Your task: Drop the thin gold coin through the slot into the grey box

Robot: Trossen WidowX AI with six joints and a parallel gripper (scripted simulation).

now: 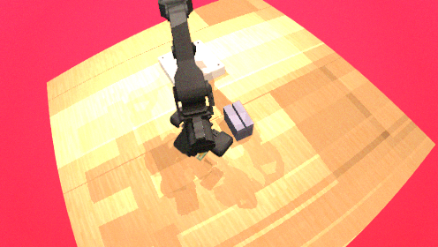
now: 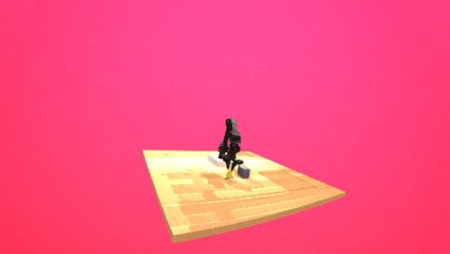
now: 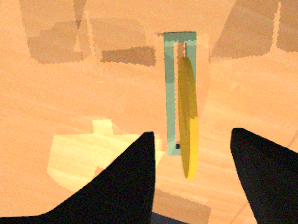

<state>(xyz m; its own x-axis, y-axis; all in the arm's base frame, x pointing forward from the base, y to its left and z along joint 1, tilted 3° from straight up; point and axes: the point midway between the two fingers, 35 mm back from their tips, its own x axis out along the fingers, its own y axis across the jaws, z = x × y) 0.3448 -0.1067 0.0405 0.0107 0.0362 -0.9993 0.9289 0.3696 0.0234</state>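
My gripper tip is now 3 cm above the gold coin.
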